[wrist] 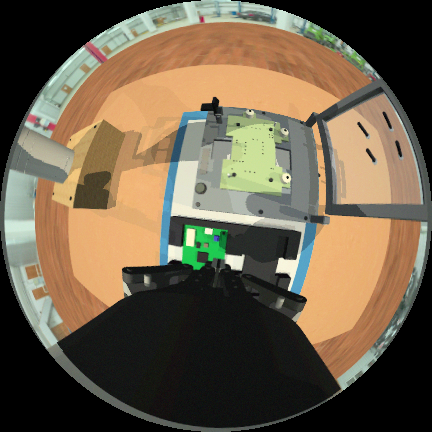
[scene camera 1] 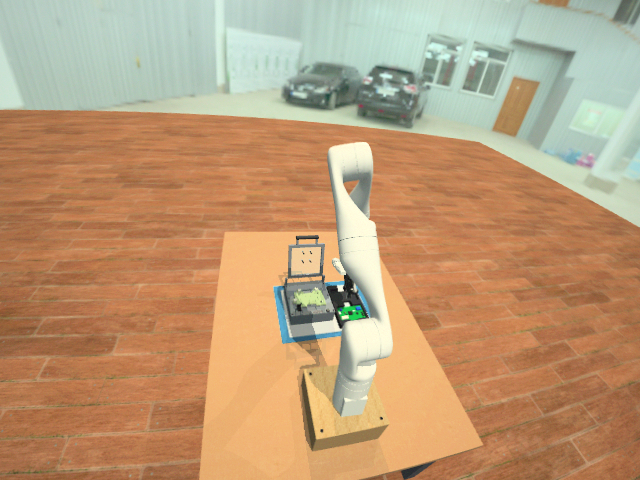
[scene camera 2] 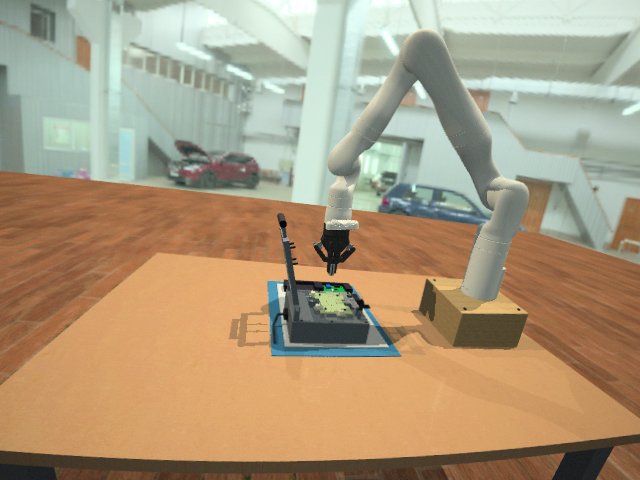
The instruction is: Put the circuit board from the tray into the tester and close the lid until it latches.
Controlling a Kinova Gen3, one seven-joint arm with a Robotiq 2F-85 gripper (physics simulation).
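Frame: origin at the arm's base, x ahead, y left, z up, level; centimetres.
Seen in the pictures: gripper, fingertip midpoint: [wrist: 217, 265] [scene camera 1: 347, 297] [scene camera 2: 330, 274]; arm's base at its link origin: [wrist: 65, 166] [scene camera 1: 348, 399] [scene camera 2: 476, 293].
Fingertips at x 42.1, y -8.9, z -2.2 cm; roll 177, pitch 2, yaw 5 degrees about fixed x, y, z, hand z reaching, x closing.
Offsets run from my fingertips to a thing's top centre. "*": to the spot under its first point. Level surfaces: height alone.
The green circuit board @[dx -2.8, dy -2.2, dz -5.8 cm] [scene camera 1: 351, 312] [scene camera 2: 333, 289] [wrist: 204, 245] lies in the black tray @[* dx +5.8, dy +3.2, dz -6.8 cm] [wrist: 260, 240], at its end nearer the arm's base. My gripper [scene camera 2: 331, 269] [wrist: 217, 265] is shut and empty, pointing down above the tray, beside the board in the wrist view. The grey tester [scene camera 1: 312, 316] [scene camera 2: 330, 332] [wrist: 230, 202] stands beside the tray, with a pale green plate @[dx +1.6, dy +16.1, dz -0.4 cm] [scene camera 1: 310, 297] [scene camera 2: 330, 303] [wrist: 255, 155] on top. Its lid [scene camera 1: 290, 260] [scene camera 2: 289, 268] [wrist: 327, 165] stands open, nearly upright. A black latch @[dx -6.0, dy +20.4, dz +2.1 cm] [scene camera 2: 363, 305] [wrist: 214, 106] sits on the side facing the base. The fingers cover part of the board's surroundings in the wrist view.
A blue mat @[dz -8.4 cm] [scene camera 1: 282, 328] [scene camera 2: 336, 353] [wrist: 167, 220] with a white sheet lies under the tester and tray. The wooden base block [scene camera 1: 320, 408] [scene camera 2: 485, 330] [wrist: 100, 160] carries the arm. The raised lid and its handle @[dx +15.7, dy +17.2, dz +19.0 cm] [scene camera 1: 307, 237] [scene camera 2: 281, 220] stand at the tester's far side.
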